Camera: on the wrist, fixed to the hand. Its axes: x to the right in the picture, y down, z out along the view.
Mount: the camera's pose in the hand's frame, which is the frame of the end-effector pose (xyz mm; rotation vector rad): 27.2 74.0 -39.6 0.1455 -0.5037 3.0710
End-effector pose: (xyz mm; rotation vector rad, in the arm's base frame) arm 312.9 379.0 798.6 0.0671 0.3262 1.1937
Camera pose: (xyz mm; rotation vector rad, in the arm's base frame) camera 243.9 426.8 771.6 -0.6709 0.3228 -1.9141
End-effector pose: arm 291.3 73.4 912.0 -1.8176 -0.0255 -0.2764
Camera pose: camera 322.8 12.5 856.5 -0.0347 1.9165 2.0668
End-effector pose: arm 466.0 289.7 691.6 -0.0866 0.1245 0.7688
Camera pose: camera 430.6 356.5 646.1 -0.4231 0.2324 -2.3880
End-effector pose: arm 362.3 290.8 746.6 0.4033 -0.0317 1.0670
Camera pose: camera 305.7 357.9 738.5 -0.2630 0.7281 -1.9508
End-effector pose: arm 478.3 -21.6 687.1 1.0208 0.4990 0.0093
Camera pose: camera 502.9 56.4 720.2 0.8652 -1.8878 2.2976
